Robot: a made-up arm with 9 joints.
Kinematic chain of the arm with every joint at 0, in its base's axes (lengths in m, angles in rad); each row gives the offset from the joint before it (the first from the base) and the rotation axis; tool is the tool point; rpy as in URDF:
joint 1: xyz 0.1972 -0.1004 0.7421 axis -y
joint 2: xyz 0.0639 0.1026 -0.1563 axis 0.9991 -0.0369 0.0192
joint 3: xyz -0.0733 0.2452 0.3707 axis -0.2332 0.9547 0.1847
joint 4: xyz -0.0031 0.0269 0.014 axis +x
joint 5: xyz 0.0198 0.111 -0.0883 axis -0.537 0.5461 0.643
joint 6: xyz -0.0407 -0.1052 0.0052 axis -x
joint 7: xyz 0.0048 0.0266 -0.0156 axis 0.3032 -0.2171 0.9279
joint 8: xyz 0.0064 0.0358 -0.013 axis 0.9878 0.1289 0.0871
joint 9: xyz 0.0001 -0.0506 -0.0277 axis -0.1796 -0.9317 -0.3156
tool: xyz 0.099 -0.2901 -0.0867 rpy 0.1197 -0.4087 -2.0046
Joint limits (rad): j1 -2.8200..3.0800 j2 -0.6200..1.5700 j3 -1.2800..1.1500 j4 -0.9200..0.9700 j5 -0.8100..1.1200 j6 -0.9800..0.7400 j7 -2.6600..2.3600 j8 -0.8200..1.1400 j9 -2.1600..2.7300
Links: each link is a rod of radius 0.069 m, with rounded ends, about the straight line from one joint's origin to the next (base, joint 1, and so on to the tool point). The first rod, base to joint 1, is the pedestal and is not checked.
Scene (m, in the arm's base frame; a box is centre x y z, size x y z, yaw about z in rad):
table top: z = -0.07
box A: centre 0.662 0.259 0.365 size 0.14 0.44 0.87 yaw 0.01
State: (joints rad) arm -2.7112 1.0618 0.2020 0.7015 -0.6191 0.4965 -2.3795 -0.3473 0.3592
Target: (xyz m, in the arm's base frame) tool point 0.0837 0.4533 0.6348
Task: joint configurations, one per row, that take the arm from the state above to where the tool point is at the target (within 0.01 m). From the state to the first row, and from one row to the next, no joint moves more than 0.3 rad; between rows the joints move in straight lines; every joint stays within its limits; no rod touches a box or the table.
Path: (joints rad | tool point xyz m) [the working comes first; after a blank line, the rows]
Joints at the target: -2.8200 0.5202 -0.6818 -0.5351 -0.8100 0.7400 -2.6600 0.4352 0.0851
Straight joint move there: touches box A.

1: -2.7293 1.1311 -0.0450 0.4312 -0.6202 0.4838 -2.3109 -0.4261 0.4656 | 0.6012 -0.2818 0.3523
2: -2.7475 1.2003 -0.2920 0.1610 -0.6213 0.4710 -2.2424 -0.5049 0.5720 | 0.5836 -0.2629 0.3819
3: -2.7656 1.2696 -0.5390 -0.1093 -0.6224 0.4583 -2.1738 -0.5836 0.6785 | 0.5467 -0.2518 0.3927
4: -2.7837 1.3388 -0.7860 -0.3795 -0.6235 0.4456 -2.1053 -0.6624 0.7849 | 0.4946 -0.2567 0.3905
5: -2.8019 1.4081 -1.0330 -0.6498 -0.6246 0.4329 -2.0367 -0.7412 0.8913 | 0.4310 -0.2828 0.3845
6: -2.8200 1.4773 -1.2800 -0.9200 -0.6257 0.4201 -1.9682 -0.8200 0.9977 | 0.3605 -0.3315 0.3863
7: -2.8200 1.2859 -1.1604 -0.8430 -0.6626 0.4841 -2.1065 -0.5690 0.8152 | 0.3507 -0.1345 0.3190
8: -2.8200 1.0945 -1.0407 -0.7660 -0.6994 0.5481 -2.2449 -0.3179 0.6327 | 0.3063 0.0654 0.3107
9: -2.8200 0.9031 -0.9211 -0.6890 -0.7363 0.6121 -2.3833 -0.0669 0.4502 | 0.2363 0.2445 0.3652
10: -2.8200 0.7117 -0.8015 -0.6121 -0.7731 0.6760 -2.5216 0.1842 0.2677 | 0.1556 0.3798 0.4781
11: -2.8200 0.5202 -0.6818 -0.5351 -0.8100 0.7400 -2.6600 0.4352 0.0851 | 0.0837 0.4533 0.6348

